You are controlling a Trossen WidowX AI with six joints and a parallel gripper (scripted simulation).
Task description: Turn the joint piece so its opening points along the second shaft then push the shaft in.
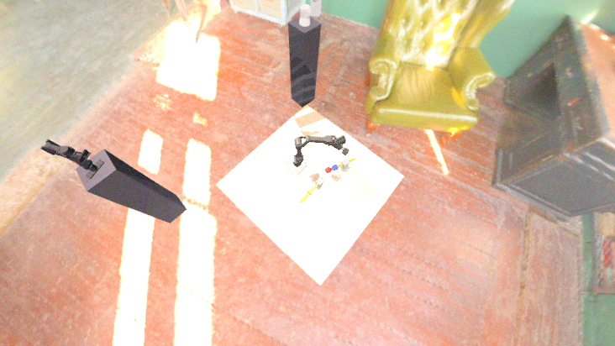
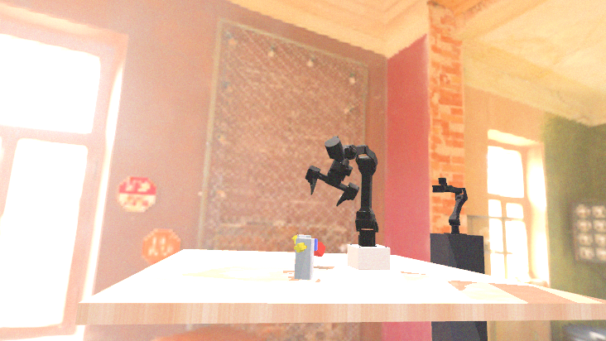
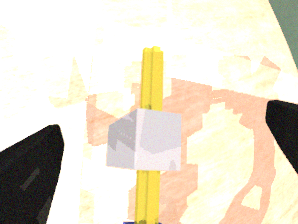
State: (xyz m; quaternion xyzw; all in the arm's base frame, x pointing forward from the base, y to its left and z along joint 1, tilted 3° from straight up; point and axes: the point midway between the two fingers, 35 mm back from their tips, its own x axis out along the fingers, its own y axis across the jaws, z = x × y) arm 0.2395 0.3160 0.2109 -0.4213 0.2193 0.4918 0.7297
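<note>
Now: the red joint piece 1 cm behind my gripper tip, 17 cm to the right of it and 17 cm below it.
</note>
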